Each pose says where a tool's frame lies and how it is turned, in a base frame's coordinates. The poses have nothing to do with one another.
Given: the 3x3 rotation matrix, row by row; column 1 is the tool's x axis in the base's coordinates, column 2 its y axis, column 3 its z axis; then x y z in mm. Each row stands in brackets.
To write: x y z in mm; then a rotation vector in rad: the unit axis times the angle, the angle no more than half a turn. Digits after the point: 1 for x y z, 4 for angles.
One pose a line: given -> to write
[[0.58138, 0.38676, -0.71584], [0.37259, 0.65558, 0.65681], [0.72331, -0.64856, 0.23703]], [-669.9, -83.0, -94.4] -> -669.9, -83.0, -94.4, -0.8946, -0.9862, -0.0097
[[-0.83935, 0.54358, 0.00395], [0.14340, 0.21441, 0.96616], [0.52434, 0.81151, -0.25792]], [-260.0, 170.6, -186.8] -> -260.0, 170.6, -186.8, -0.6415, -2.1586, -1.6600
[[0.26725, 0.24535, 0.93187], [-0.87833, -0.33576, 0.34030], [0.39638, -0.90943, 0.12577]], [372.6, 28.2, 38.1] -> 372.6, 28.2, 38.1, -1.4607, 0.6259, -1.3134
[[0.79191, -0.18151, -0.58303], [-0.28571, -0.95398, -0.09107], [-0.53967, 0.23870, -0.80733]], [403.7, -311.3, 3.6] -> 403.7, -311.3, 3.6, 2.8066, -0.3690, -0.8868
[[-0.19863, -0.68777, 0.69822], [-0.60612, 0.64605, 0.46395], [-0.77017, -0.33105, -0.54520]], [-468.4, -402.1, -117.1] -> -468.4, -402.1, -117.1, -1.0233, 1.8900, 0.1051
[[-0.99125, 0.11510, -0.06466], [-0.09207, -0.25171, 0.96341], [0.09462, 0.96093, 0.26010]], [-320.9, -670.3, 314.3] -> -320.9, -670.3, 314.3, -0.0286, -1.8348, -2.3866
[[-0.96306, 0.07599, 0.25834], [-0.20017, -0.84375, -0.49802], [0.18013, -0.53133, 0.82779]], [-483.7, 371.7, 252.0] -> -483.7, 371.7, 252.0, -0.3455, 0.8111, -2.8640
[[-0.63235, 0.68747, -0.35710], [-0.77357, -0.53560, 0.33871], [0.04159, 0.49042, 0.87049]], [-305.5, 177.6, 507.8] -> -305.5, 177.6, 507.8, 0.2269, -0.5964, -2.1855
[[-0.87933, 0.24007, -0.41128], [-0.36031, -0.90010, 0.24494], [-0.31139, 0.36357, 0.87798]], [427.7, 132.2, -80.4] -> 427.7, 132.2, -80.4, 0.5407, -0.4553, -2.7365
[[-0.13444, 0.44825, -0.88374], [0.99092, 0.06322, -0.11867], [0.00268, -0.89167, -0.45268]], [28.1, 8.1, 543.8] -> 28.1, 8.1, 543.8, -1.4544, -1.6678, 1.0210
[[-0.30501, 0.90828, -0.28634], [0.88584, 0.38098, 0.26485], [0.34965, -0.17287, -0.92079]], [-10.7, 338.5, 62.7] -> -10.7, 338.5, 62.7, -1.5557, -2.2603, -0.0798
